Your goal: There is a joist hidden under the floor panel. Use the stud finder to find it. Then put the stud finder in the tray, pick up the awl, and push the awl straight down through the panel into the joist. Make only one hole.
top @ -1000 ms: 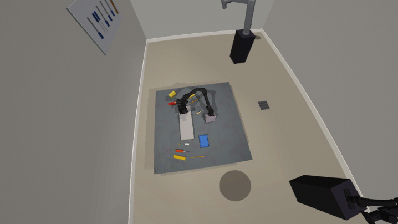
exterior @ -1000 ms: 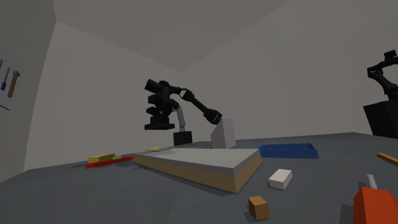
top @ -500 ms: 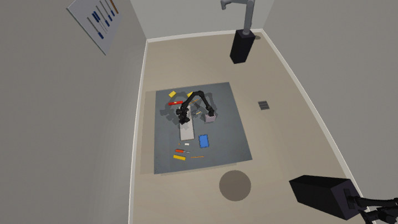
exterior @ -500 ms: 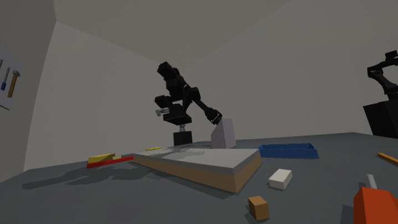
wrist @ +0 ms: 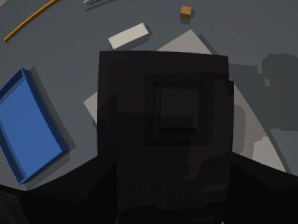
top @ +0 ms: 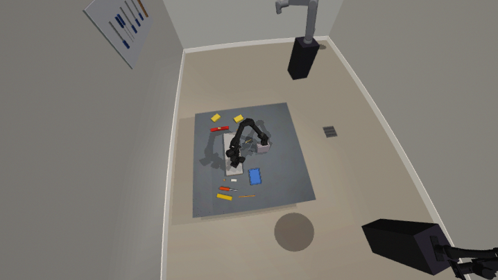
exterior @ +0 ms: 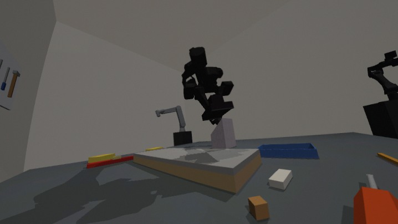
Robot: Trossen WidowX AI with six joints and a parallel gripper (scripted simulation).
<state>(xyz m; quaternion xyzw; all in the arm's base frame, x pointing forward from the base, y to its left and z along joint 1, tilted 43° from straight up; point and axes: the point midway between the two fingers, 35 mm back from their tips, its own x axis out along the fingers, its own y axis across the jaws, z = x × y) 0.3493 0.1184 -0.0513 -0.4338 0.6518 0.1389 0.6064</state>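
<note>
Right now the square light is 40 mm above my gripper tip, 10 mm to the left of it and 10 mm ahead of it. Round my gripper tip: brown cube 180 mm below, 170 mm ahead, 120 mm to the left; white block 180 mm below, 150 mm to the left, 70 mm ahead; black stud finder 20 mm above.
</note>
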